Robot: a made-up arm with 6 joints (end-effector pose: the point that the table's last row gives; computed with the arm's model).
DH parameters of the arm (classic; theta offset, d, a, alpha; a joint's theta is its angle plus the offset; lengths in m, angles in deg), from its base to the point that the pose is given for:
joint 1: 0 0.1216 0 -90
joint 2: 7.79 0 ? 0
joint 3: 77.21 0 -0.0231 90
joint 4: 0 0.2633 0 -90
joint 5: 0 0 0.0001 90
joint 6: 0 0.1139 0 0
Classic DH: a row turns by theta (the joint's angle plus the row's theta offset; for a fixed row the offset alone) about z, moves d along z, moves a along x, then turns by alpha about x.
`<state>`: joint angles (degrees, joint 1 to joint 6).
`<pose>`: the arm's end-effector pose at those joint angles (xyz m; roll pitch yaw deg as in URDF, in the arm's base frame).
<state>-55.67 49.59 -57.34 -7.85 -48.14 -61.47</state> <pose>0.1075 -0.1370 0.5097 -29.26 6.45 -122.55</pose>
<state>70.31 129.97 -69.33 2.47 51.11 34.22</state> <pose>0.1037 0.3010 -0.0251 -171.55 -14.61 -146.83</pose>
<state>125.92 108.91 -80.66 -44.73 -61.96 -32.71</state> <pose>-0.3153 0.3147 0.3048 -66.50 11.65 83.37</pose>
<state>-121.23 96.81 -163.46 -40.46 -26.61 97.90</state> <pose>-0.0333 -0.1187 0.7276 -10.72 13.38 -62.29</pose>
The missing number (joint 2, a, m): -0.2479
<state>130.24 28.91 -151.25 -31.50 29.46 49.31</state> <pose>0.2801 -0.2856 0.5729 9.69 -16.20 151.61</pose>
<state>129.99 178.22 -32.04 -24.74 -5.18 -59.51</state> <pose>0.0139 -0.0232 -0.1657 133.55 -2.74 34.40</pose>
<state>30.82 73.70 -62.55 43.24 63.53 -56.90</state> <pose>0.1961 0.1983 0.2822 165.36 43.99 -111.12</pose>
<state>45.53 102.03 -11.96 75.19 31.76 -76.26</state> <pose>0.0446 0.1282 -0.0033 149.24 -2.26 -131.43</pose>
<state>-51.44 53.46 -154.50 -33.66 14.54 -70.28</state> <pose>-0.1506 0.1634 0.6981 1.98 8.65 -154.11</pose>
